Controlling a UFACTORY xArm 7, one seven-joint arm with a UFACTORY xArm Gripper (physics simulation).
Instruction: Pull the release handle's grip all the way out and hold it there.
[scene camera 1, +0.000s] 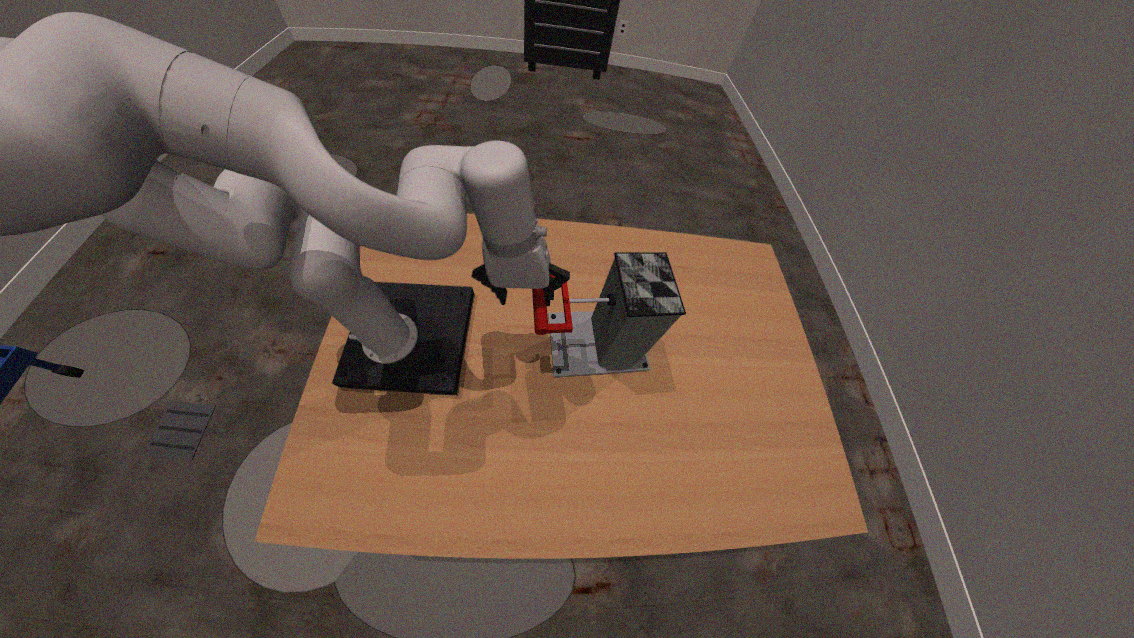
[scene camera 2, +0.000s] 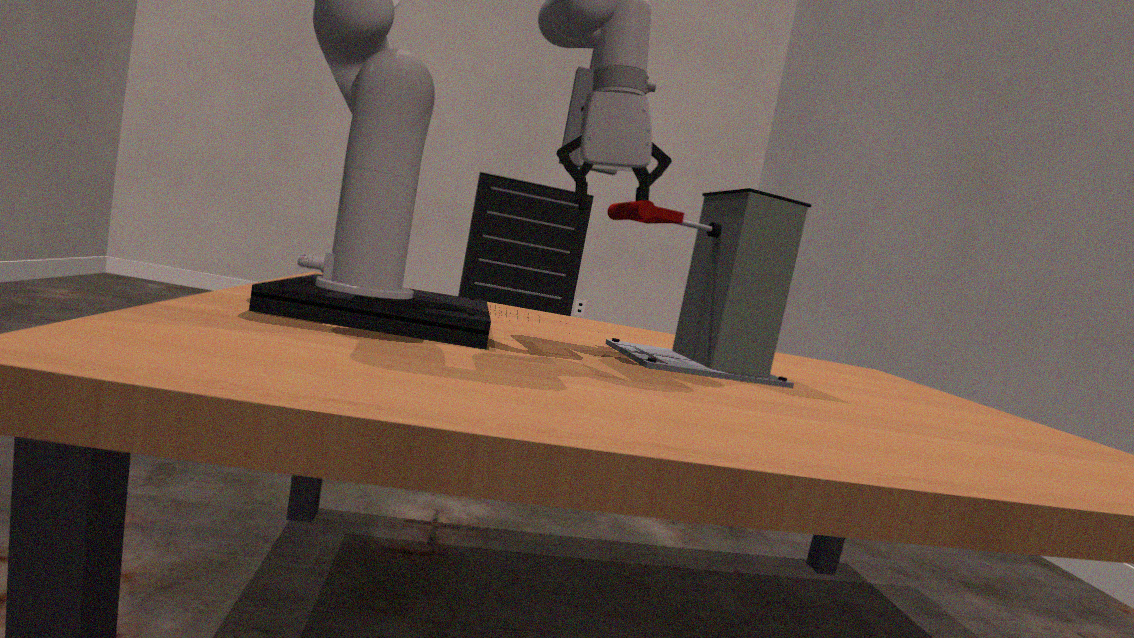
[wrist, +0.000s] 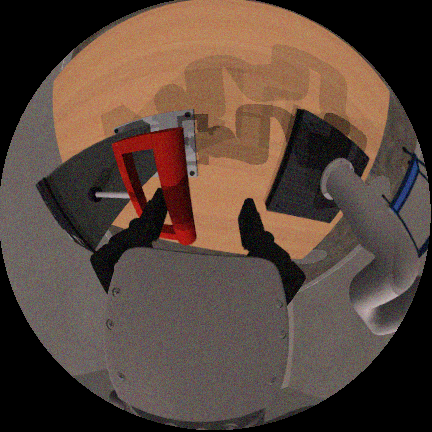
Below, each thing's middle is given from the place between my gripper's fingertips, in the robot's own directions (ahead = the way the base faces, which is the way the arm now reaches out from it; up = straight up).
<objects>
I see the grey base plate (scene camera 1: 574, 353) 200 mm below my hand, 180 mm ahead of it and 10 mm to the left of it.
</objects>
